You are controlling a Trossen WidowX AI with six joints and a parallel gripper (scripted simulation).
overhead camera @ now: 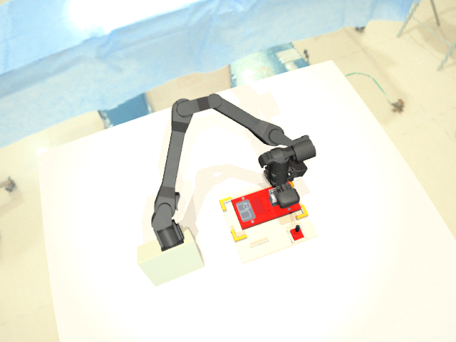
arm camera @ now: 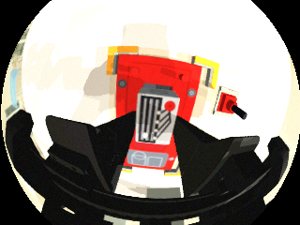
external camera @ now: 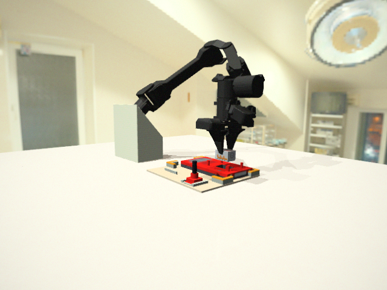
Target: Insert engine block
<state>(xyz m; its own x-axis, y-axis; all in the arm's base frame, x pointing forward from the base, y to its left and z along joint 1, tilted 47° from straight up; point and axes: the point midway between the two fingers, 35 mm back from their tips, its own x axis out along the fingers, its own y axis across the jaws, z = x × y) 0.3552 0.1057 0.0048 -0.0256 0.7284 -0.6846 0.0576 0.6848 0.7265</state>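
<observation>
Now: the engine block 1 cm below my gripper tip. From my gripper tip the other things lie so: black post 13 cm to the right, 3 cm below.
</observation>
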